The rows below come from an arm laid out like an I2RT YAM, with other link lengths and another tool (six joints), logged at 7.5 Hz.
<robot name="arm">
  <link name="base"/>
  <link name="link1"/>
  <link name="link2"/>
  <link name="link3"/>
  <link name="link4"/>
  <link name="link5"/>
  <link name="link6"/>
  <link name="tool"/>
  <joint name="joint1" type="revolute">
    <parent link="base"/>
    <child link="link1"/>
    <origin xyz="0 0 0.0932" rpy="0 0 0"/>
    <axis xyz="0 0 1"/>
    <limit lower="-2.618" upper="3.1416"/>
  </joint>
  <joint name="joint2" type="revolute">
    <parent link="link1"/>
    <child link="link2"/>
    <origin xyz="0.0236 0.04 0.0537" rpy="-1.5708 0 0"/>
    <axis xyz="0 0 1"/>
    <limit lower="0" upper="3.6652"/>
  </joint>
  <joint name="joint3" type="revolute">
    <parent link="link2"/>
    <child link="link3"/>
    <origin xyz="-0.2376 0 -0.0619" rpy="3.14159 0 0"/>
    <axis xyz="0 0 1"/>
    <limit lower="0" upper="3.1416"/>
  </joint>
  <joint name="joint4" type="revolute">
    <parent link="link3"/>
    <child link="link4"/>
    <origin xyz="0.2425 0.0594 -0.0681" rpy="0 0 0"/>
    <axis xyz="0 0 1"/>
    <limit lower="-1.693" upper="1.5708"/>
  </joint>
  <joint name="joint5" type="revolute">
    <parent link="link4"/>
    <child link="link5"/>
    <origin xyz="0.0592 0.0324 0.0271" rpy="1.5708 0 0"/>
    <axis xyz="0 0 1"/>
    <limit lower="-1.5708" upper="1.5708"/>
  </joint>
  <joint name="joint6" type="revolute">
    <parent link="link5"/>
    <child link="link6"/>
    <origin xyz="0.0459 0 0.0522" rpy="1.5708 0 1.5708"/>
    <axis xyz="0 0 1"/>
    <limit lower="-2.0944" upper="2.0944"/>
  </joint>
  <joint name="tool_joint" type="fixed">
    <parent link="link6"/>
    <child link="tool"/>
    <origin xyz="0.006 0.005 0.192" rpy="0.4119 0 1.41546"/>
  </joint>
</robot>
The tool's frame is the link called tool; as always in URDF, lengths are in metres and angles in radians.
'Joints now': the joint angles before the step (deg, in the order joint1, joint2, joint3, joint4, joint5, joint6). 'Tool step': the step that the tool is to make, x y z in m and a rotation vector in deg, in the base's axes. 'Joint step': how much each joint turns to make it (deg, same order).
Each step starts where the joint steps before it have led.
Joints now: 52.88 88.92 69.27 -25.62 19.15 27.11
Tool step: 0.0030 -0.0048 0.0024 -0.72 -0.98 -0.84
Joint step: 0.08 -0.23 -0.10 -0.04 1.51 -0.22
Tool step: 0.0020 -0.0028 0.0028 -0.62 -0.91 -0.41
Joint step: 0.17 -0.18 0.02 -0.01 1.19 -0.39
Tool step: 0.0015 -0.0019 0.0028 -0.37 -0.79 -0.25
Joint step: 0.14 -0.25 -0.06 0.12 0.88 -0.36
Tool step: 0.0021 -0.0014 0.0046 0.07 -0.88 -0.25
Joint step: -0.01 -0.46 -0.07 0.33 0.64 -0.33
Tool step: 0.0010 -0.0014 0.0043 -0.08 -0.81 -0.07
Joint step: 0.08 -0.54 -0.13 0.18 0.59 -0.43
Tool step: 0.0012 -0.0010 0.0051 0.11 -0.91 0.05
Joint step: 0.01 -0.68 -0.23 0.41 0.43 -0.56
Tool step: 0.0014 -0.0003 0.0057 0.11 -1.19 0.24
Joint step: 0.07 -0.74 -0.39 0.80 0.47 -0.85
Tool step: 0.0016 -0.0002 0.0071 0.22 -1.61 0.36
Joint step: 0.11 -1.04 -0.74 1.33 0.56 -1.16
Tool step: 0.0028 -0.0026 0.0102 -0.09 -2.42 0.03
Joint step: 0.19 -1.39 -0.94 1.63 1.38 -1.63
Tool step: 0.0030 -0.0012 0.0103 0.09 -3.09 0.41
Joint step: 0.24 -1.65 -1.87 3.19 1.31 -2.33
